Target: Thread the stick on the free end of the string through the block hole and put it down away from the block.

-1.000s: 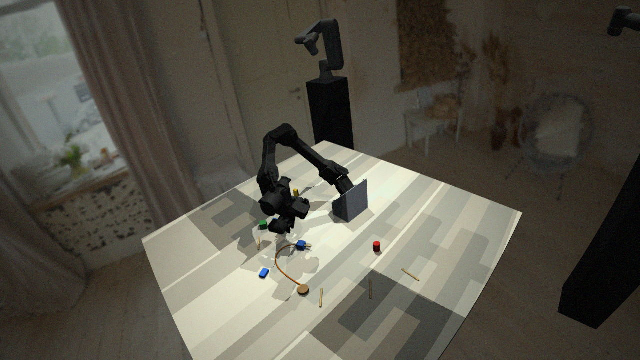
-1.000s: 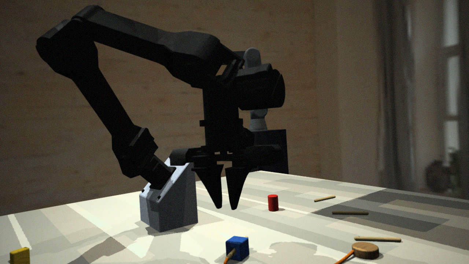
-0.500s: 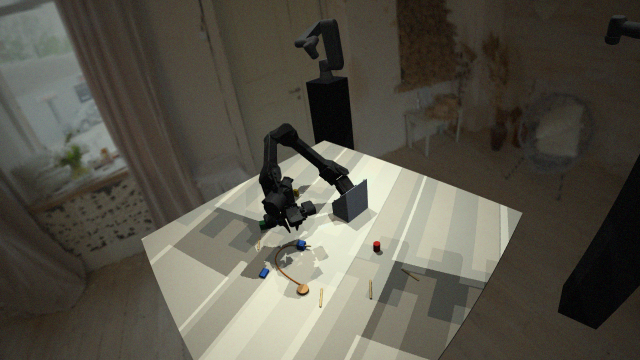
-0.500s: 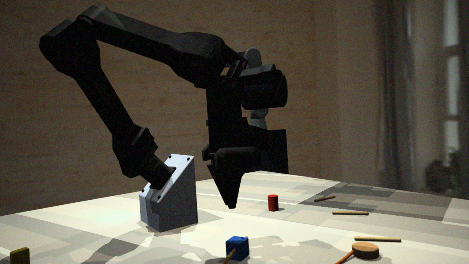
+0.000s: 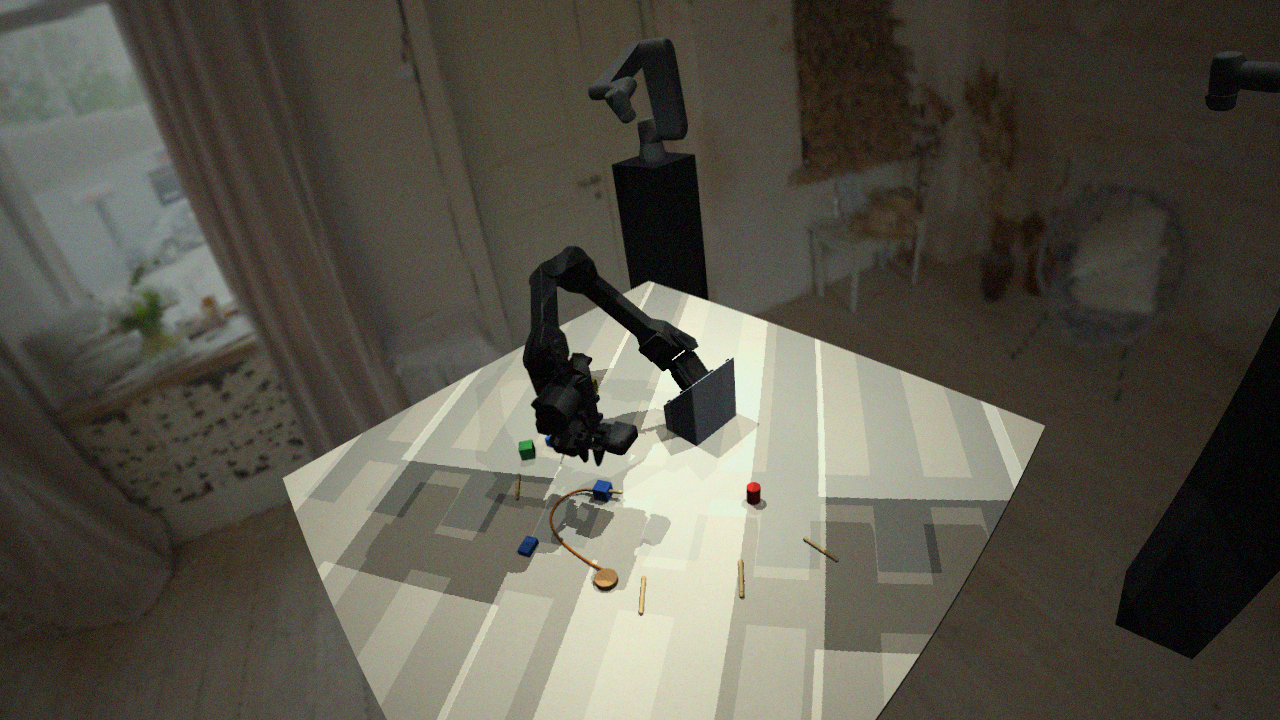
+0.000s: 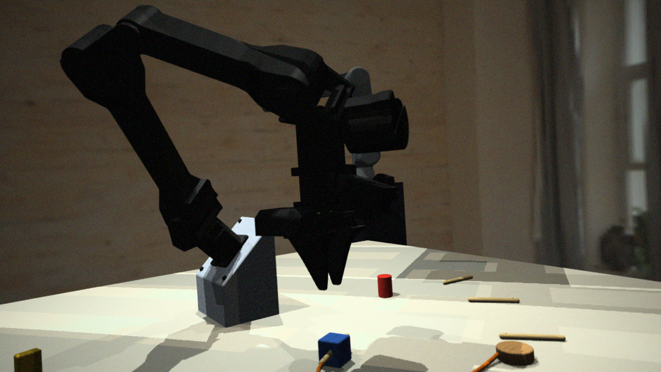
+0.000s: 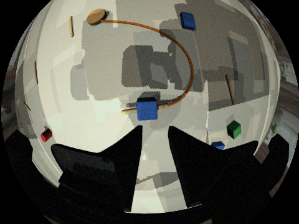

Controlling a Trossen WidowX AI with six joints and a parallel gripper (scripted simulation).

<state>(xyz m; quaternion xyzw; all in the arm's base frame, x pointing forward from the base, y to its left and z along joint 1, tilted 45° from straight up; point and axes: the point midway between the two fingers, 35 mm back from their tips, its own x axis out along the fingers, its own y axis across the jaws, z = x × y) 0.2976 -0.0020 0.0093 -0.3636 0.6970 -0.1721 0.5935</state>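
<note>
Right now my gripper tip is 80 mm above the thin wooden stick and 10 mm to the left of it. Round my gripper tip: green cube (220 mm to the right, 80 mm below, 20 mm ahead); round wooden button (160 mm to the left, 130 mm ahead, 80 mm below); red cylinder (250 mm to the left, 170 mm behind, 70 mm below).
</note>
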